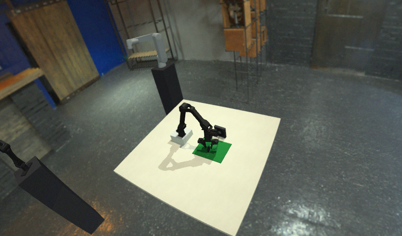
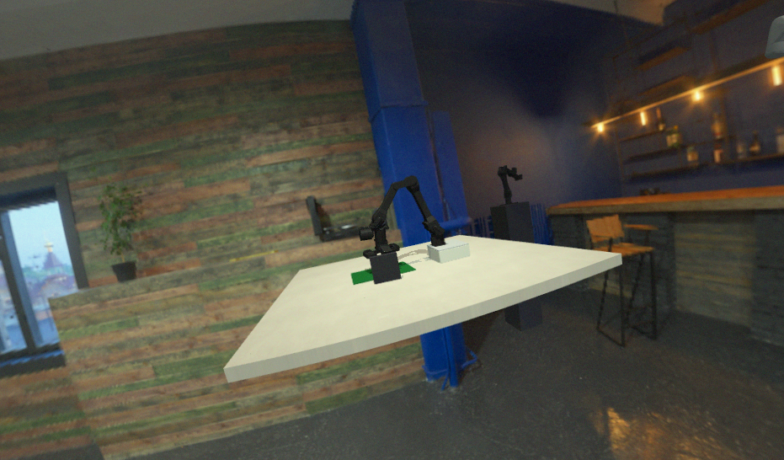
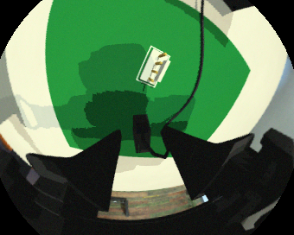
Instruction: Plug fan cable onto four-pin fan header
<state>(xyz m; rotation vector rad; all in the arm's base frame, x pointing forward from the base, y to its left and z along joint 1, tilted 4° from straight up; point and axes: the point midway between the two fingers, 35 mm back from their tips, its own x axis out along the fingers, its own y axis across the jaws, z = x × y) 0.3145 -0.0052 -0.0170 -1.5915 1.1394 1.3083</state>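
My gripper tip is now 2 cm short of the green board, 3 cm to the right of it and 4 cm above it. The rest, counted from my gripper tip: black plug (1 cm to the right); then black fan box (1 cm ahead, 21 cm to the left, 3 cm above); then pale header (1 cm behind, 7 cm to the left, 2 cm below).
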